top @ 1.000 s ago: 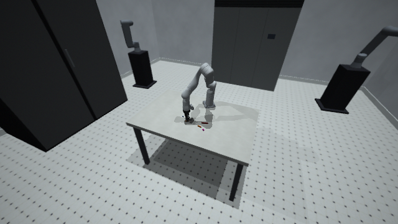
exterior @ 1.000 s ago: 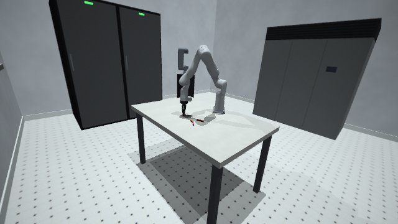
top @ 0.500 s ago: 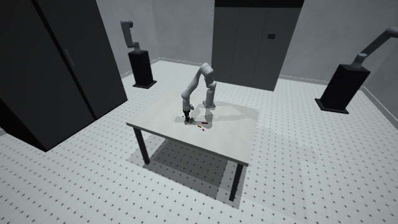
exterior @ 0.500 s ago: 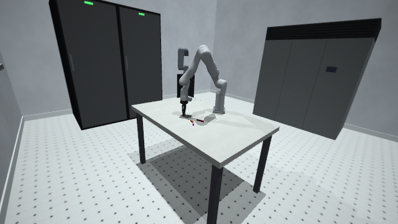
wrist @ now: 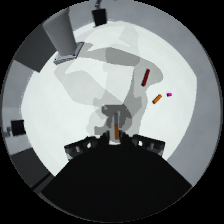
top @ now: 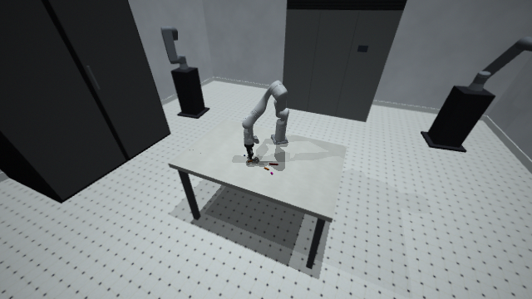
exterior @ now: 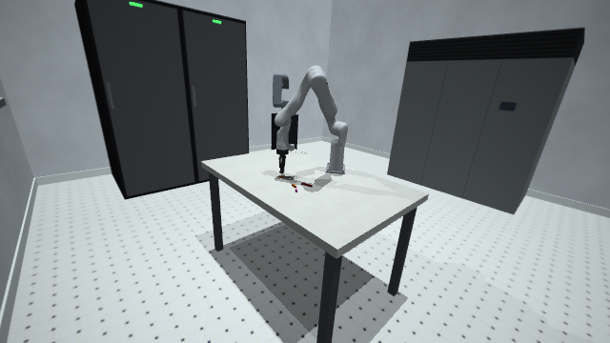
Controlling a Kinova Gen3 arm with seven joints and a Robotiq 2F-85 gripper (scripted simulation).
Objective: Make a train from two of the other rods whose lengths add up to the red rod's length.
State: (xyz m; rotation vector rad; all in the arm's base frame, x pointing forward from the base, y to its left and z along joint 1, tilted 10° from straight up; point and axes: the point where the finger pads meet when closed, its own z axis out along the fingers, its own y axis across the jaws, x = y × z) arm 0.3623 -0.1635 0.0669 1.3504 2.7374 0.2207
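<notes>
Right now my hand is 20 mm past the grey rod, 30 mm to the right of it and 40 mm above it. Also, from my hand: magenta rod: 100 mm ahead, 210 mm to the left, 40 mm below; then red rod: 10 mm behind, 190 mm to the left, 40 mm below; then tiny blue rod: 50 mm behind, 70 mm to the right, 40 mm below.
</notes>
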